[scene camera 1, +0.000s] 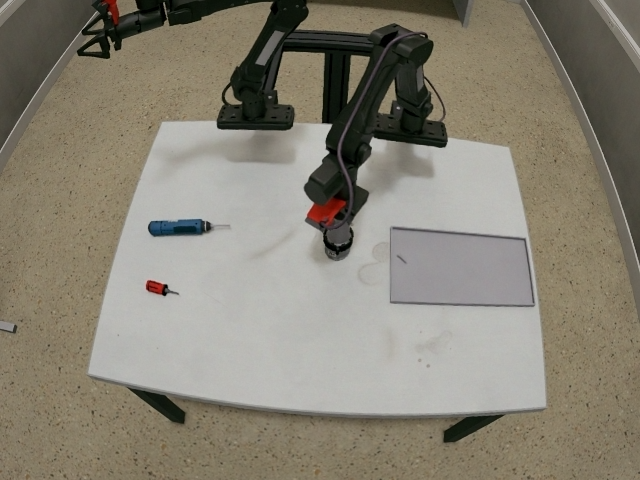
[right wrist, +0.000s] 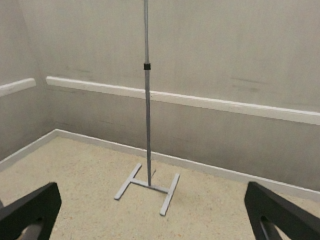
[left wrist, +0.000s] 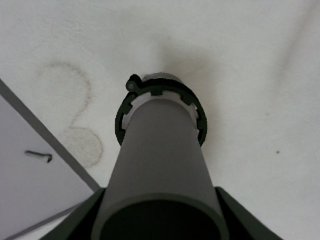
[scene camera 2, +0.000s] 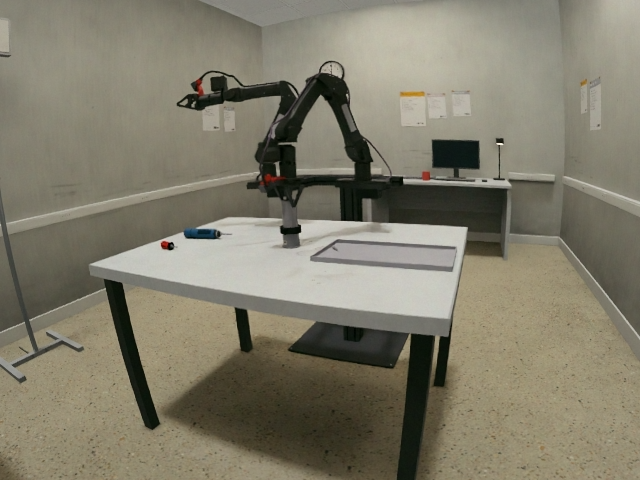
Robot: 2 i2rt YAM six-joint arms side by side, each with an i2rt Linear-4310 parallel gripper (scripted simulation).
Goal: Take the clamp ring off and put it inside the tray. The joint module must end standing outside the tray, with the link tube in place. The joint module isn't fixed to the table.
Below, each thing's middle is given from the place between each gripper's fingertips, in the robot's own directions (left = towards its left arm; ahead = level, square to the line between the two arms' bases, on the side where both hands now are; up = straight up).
I see the black clamp ring (left wrist: 135, 86) 8 cm below my left hand. Also, from my left hand: grey tray (scene camera 1: 443, 266): 3 cm ahead, 35 cm to the left, 14 cm below.
I see my right gripper 13 cm short of the black clamp ring, 61 cm to the right of it and 52 cm above it. Round my right hand: grey tray: 16 cm ahead, 96 cm to the left, 58 cm below.
